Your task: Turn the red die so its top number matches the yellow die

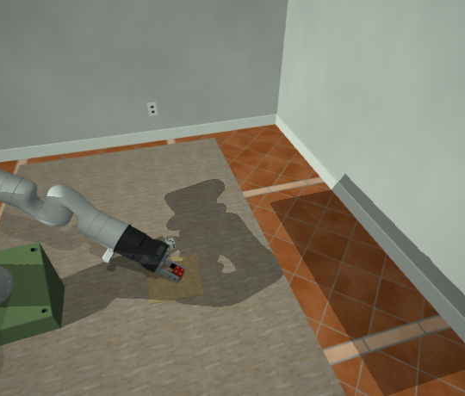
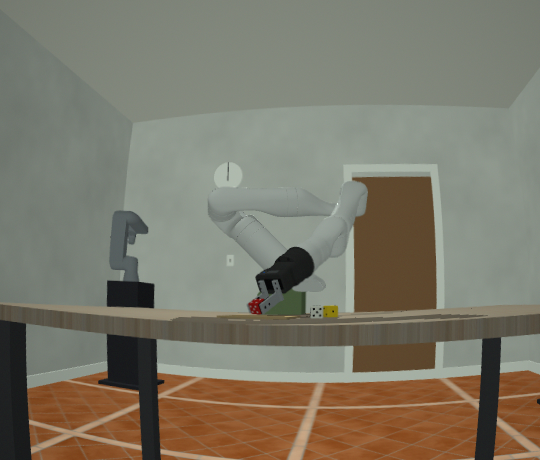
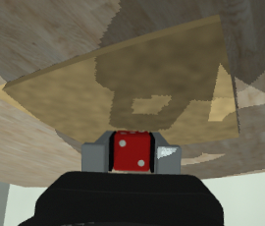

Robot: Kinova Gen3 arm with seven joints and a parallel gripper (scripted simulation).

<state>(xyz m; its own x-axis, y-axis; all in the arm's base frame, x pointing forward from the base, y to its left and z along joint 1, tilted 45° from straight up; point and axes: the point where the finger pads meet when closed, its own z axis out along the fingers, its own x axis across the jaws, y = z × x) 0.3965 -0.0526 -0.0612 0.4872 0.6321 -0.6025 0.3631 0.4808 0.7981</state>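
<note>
The red die is 1 cm ahead of my hand. Round my hand: tan mat: 2 cm below; white die: 12 cm to the left, 1 cm below; yellow die: 14 cm to the left, 7 cm behind, 1 cm below.
</note>
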